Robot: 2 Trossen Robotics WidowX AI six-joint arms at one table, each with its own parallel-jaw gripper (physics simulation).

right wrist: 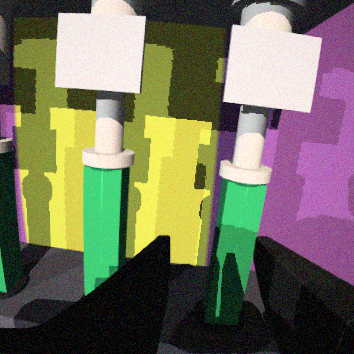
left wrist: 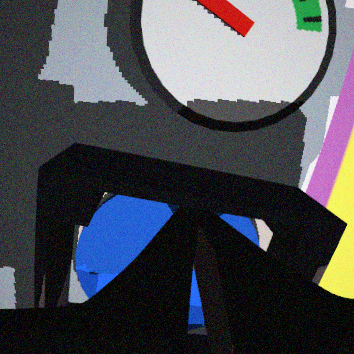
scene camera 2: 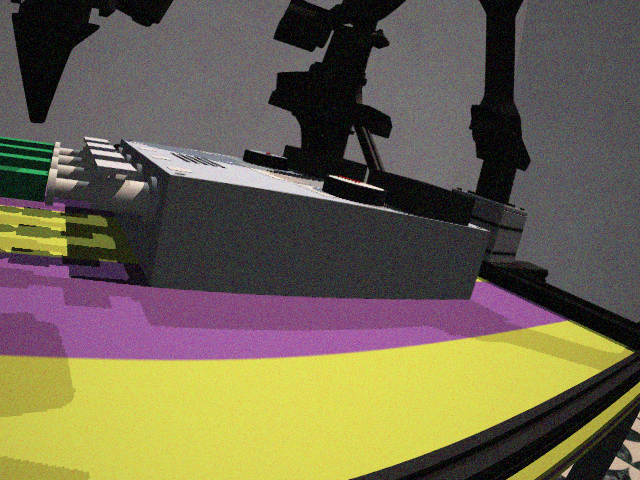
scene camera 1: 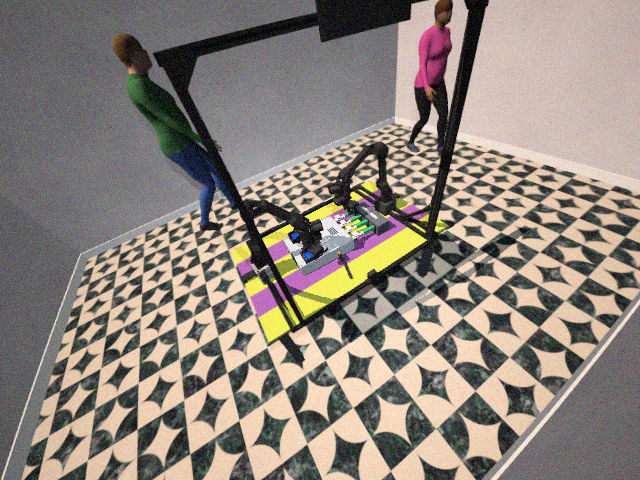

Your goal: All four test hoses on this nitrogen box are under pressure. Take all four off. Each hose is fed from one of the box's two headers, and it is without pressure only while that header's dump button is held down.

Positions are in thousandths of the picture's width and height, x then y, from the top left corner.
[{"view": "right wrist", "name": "my right gripper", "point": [600, 696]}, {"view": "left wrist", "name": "my left gripper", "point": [538, 612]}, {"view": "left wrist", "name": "grey nitrogen box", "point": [513, 309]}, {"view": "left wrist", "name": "blue dump button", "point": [343, 640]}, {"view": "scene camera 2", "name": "my left gripper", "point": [477, 353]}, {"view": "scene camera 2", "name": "my right gripper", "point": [57, 253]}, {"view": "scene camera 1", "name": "grey nitrogen box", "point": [526, 503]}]
